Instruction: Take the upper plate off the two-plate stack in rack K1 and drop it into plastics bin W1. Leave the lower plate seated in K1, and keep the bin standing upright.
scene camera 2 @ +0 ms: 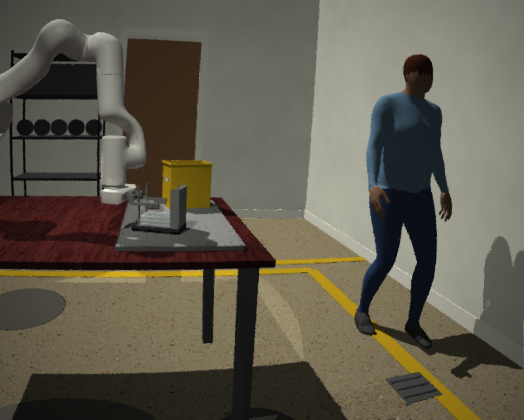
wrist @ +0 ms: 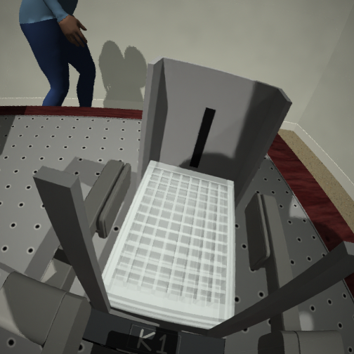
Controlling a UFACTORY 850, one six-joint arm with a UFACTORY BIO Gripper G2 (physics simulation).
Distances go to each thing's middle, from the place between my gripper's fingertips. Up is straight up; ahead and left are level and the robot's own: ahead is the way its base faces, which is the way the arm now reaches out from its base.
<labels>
I see the yellow plastics bin W1 (scene camera 2: 196, 174) 40 mm ahead of my hand, 390 mm to the left of it and 10 mm above it.
</labels>
